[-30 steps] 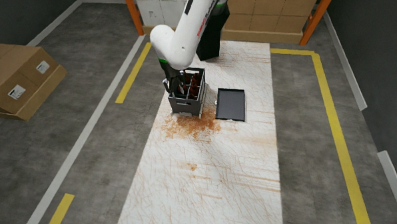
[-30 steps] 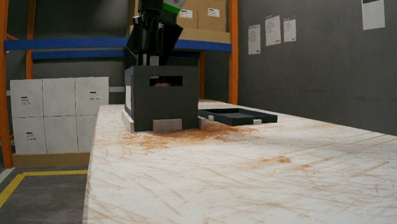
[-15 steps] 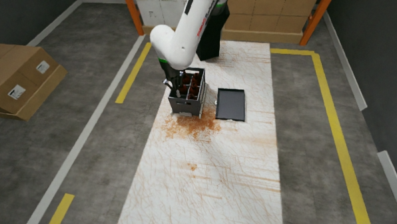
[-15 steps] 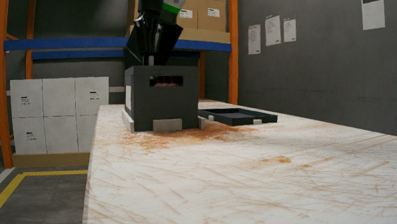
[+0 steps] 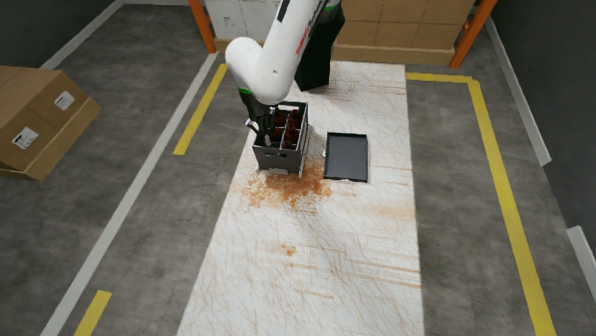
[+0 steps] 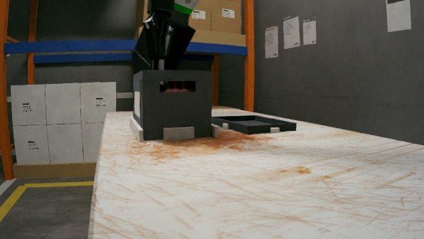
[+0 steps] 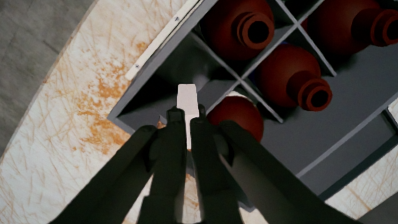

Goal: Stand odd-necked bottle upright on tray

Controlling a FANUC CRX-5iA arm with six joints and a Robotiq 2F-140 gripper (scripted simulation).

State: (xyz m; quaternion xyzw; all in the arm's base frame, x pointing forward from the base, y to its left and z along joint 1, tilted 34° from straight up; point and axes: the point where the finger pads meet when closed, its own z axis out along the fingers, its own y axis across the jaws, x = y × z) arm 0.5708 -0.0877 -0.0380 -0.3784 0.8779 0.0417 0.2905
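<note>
The grey crate lies 9 cm below my hand, 9 cm behind it and 3 cm to the left of it. The rest, counted from my hand: dark tray 32 cm to the left, 16 cm below, 11 cm behind.
</note>
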